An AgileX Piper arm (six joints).
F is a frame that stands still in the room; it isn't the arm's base.
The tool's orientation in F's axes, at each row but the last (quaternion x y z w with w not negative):
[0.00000, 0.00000, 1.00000, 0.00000]
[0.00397, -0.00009, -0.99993, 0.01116]
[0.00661, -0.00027, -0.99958, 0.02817]
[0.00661, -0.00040, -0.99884, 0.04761]
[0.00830, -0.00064, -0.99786, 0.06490]
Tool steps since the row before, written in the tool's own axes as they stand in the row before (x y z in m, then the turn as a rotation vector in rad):
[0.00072, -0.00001, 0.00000, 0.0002, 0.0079, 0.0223]
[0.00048, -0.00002, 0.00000, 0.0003, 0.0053, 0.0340]
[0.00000, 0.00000, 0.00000, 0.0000, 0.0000, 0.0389]
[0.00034, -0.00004, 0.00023, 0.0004, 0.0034, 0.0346]
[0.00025, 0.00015, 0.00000, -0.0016, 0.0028, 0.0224]
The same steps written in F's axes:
[-0.00072, 0.00001, 0.00000, -0.0002, -0.0079, 0.0223]
[-0.00048, 0.00001, 0.00000, -0.0005, -0.0053, 0.0340]
[0.00000, 0.00000, 0.00000, -0.0005, 0.0000, 0.0389]
[-0.00035, 0.00001, 0.00023, -0.0005, -0.0034, 0.0346]
[-0.00023, -0.00018, 0.00000, 0.0016, -0.0026, 0.0224]

